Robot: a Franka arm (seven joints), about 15 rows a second.
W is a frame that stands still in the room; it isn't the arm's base.
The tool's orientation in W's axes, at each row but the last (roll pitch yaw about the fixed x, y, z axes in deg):
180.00, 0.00, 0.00
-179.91, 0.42, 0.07
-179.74, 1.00, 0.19
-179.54, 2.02, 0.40
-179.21, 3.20, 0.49
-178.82, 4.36, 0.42
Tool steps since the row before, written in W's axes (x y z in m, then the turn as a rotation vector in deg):
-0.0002, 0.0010, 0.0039, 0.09, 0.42, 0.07
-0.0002, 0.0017, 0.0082, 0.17, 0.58, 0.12
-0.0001, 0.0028, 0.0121, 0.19, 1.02, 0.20
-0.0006, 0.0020, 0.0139, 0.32, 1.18, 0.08
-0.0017, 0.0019, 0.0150, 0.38, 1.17, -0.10
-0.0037, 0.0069, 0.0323, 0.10, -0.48, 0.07
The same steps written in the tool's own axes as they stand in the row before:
-0.0002, -0.0010, -0.0039, 0.09, -0.42, -0.07
-0.0003, -0.0017, -0.0082, 0.17, -0.58, -0.12
-0.0003, -0.0029, -0.0121, 0.19, -1.02, -0.20
-0.0011, -0.0021, -0.0139, 0.33, -1.18, -0.08
-0.0025, -0.0021, -0.0149, 0.39, -1.17, 0.09
-0.0061, -0.0076, -0.0318, 0.09, 0.48, -0.09

